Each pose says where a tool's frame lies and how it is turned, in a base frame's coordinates. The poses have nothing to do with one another.
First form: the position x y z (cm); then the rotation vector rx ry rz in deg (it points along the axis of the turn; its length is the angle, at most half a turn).
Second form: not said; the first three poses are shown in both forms.
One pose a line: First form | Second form
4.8 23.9 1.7 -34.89 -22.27 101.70 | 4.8 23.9 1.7 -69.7 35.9 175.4
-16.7 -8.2 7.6 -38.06 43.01 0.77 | -16.7 -8.2 7.6 -41.1 57.4 41.9
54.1 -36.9 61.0 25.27 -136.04 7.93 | 54.1 -36.9 61.0 178.1 138.1 -160.9
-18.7 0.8 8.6 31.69 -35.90 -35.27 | -18.7 0.8 8.6 119.8 47.1 -157.3
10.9 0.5 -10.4 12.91 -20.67 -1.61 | 10.9 0.5 -10.4 147.2 24.4 -148.8
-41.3 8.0 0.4 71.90 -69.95 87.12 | -41.3 8.0 0.4 -169.4 87.6 -77.8
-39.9 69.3 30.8 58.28 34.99 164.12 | -39.9 69.3 30.8 147.7 45.0 29.7
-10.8 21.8 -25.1 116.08 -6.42 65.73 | -10.8 21.8 -25.1 142.1 106.3 -44.2
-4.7 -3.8 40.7 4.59 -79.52 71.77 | -4.7 -3.8 40.7 -141.1 73.5 -134.5
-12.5 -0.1 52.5 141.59 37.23 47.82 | -12.5 -0.1 52.5 128.7 135.7 -21.9
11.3 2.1 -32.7 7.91 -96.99 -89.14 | 11.3 2.1 -32.7 118.7 84.7 128.1
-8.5 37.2 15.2 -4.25 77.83 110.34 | -8.5 37.2 15.2 60.0 64.4 66.3
